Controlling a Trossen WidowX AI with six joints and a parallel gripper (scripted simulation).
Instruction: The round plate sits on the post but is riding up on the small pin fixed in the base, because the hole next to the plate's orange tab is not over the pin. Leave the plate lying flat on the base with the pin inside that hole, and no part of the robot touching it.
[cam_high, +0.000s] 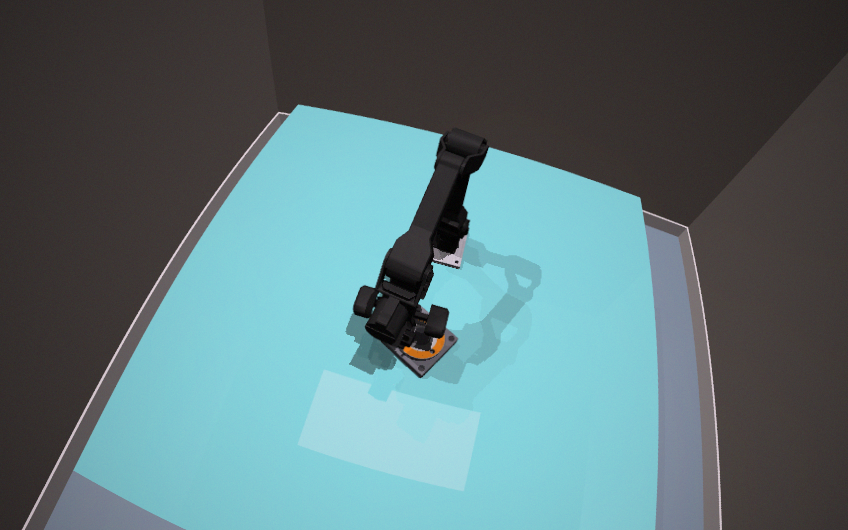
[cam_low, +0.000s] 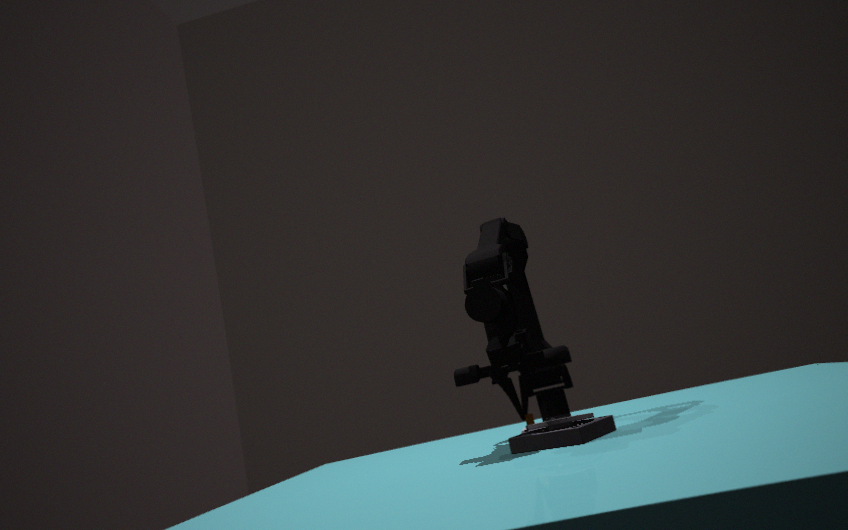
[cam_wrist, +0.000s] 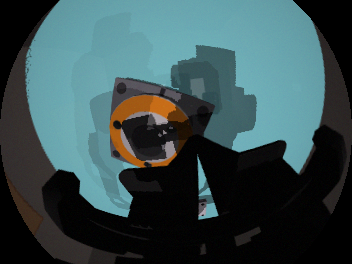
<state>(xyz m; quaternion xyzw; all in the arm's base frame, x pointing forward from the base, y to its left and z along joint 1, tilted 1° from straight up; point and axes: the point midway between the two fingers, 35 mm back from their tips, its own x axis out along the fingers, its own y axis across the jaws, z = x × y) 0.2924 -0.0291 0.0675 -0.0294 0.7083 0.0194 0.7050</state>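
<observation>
Now: the round plate 30 mm to the left of my gripper tip and 10 mm below it. Round my gripper tip: base (50 mm to the left, 20 mm below).
</observation>
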